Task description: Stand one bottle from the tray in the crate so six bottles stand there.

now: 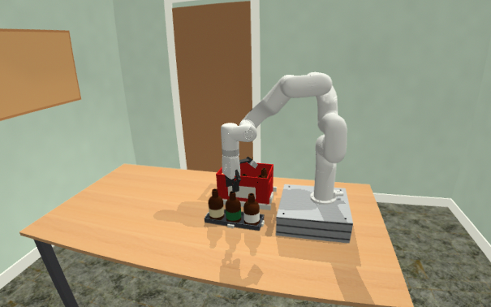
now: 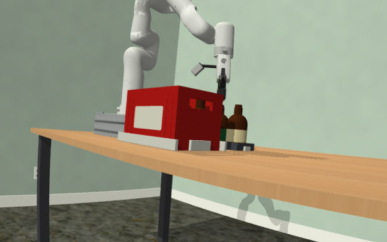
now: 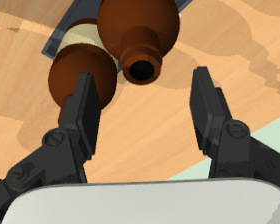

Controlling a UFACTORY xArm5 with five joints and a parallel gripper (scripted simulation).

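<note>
Now: the dark tray 180 mm below my hand. The rest, counted from my hand: red crate 230 mm to the right, 110 mm below, 50 mm behind.
</note>
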